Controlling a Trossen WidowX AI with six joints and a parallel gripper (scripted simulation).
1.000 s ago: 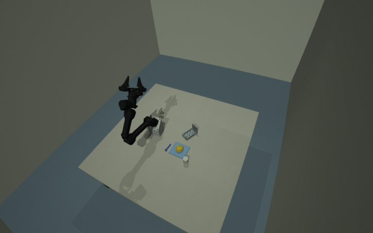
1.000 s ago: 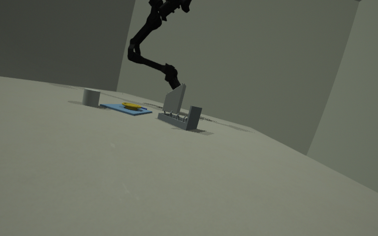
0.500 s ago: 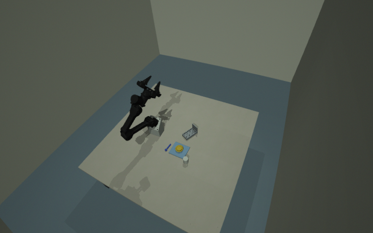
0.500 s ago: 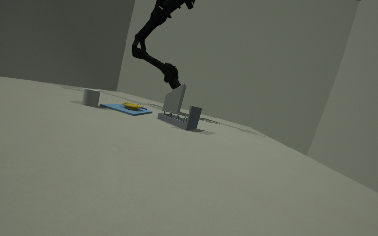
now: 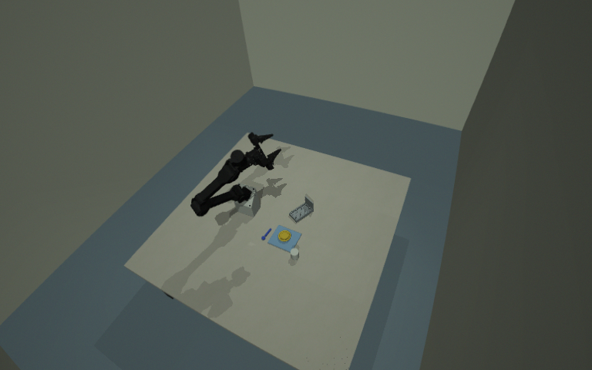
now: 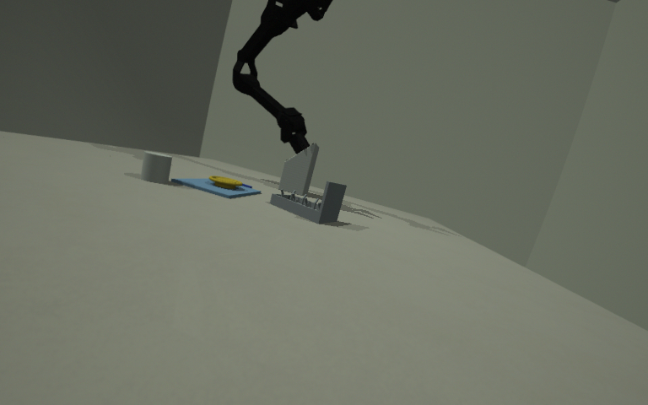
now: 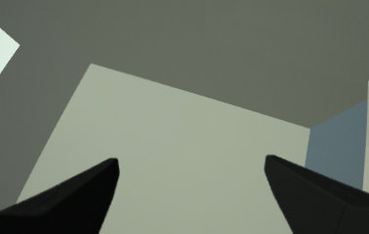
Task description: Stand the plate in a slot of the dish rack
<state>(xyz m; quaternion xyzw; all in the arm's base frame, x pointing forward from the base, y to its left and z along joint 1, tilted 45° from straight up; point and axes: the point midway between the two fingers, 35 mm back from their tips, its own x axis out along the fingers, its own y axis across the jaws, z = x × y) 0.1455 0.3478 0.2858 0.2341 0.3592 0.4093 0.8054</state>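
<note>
Now: gripper tip 70 mm short of the yellow plate, 130 mm to the left of it and 550 mm above it. Also, from my gripper tip: grey dish rack 60 mm ahead, 60 mm to the left, 540 mm below; blue mat 80 mm ahead, 140 mm to the right, 560 mm below; blue spoon 30 mm behind, 180 mm to the right, 560 mm below.
</note>
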